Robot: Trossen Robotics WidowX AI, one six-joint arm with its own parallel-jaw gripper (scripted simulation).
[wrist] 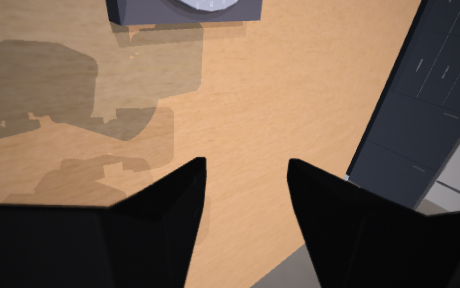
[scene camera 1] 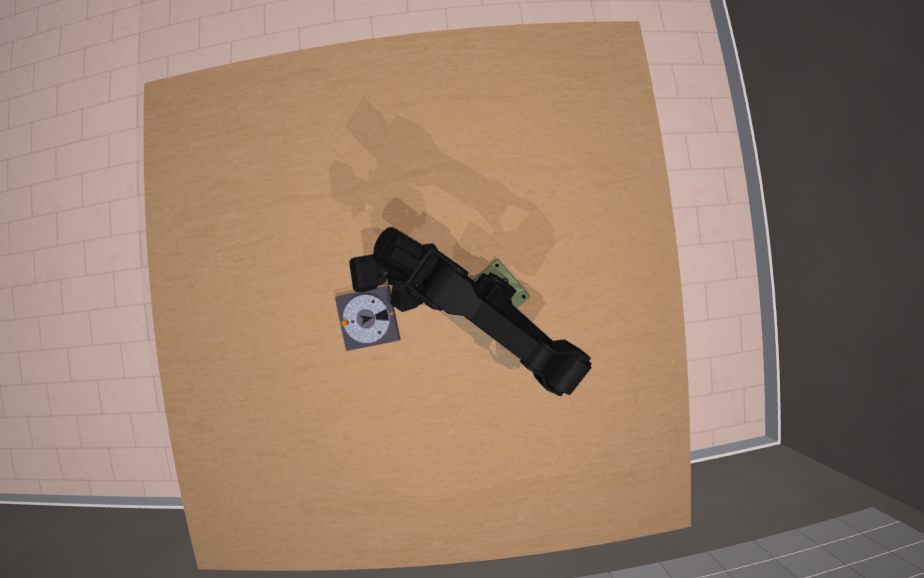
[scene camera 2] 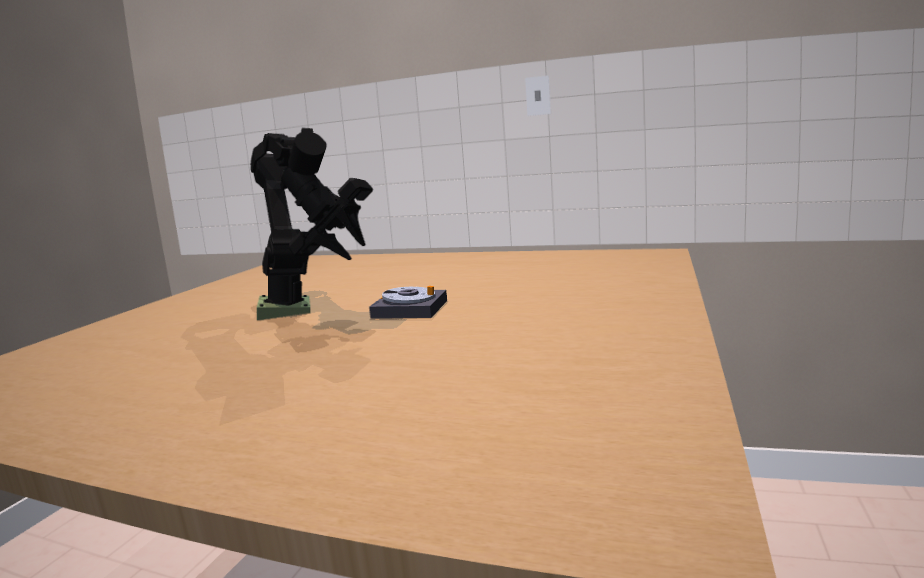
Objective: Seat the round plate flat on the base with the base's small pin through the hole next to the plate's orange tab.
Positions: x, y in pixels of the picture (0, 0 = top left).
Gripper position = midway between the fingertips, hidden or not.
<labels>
my gripper: wrist 247, 167; scene camera 1 373, 265; scene camera 2 357, 252
</labels>
